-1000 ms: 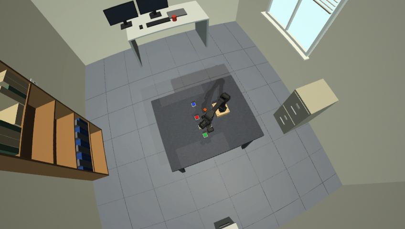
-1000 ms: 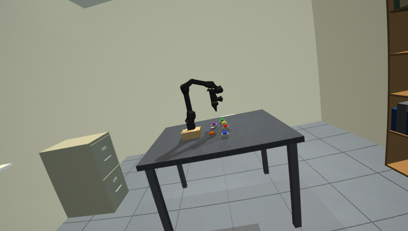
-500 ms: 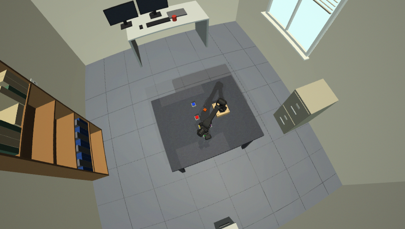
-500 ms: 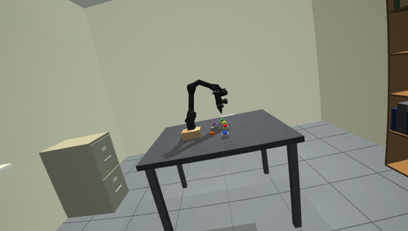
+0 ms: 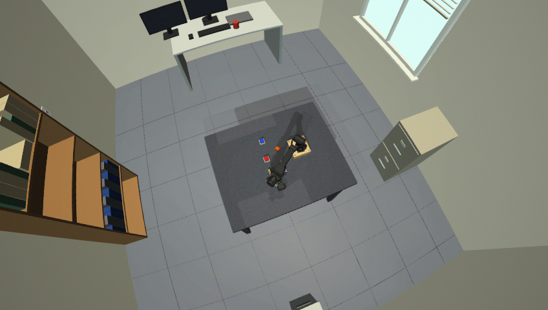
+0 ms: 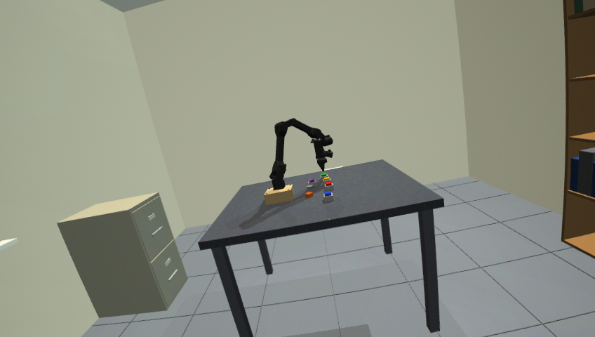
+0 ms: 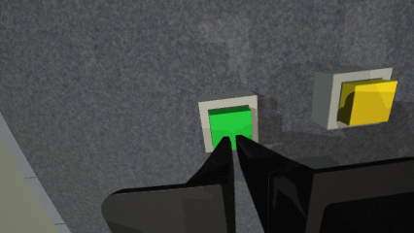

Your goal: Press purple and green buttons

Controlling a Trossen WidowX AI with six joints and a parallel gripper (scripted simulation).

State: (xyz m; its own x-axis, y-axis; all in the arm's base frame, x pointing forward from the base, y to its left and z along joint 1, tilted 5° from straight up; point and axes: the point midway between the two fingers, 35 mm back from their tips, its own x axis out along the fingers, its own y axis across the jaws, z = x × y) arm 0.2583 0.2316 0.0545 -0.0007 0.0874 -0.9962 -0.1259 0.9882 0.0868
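Now: gripper tip 30 mm above the green button. The rest, counted from my gripper tip: grey block (160 mm to the right, 80 mm behind, 50 mm below); then yellow button (110 mm to the right, 30 mm below, 20 mm ahead); then purple button (100 mm to the right, 80 mm behind, 30 mm below).
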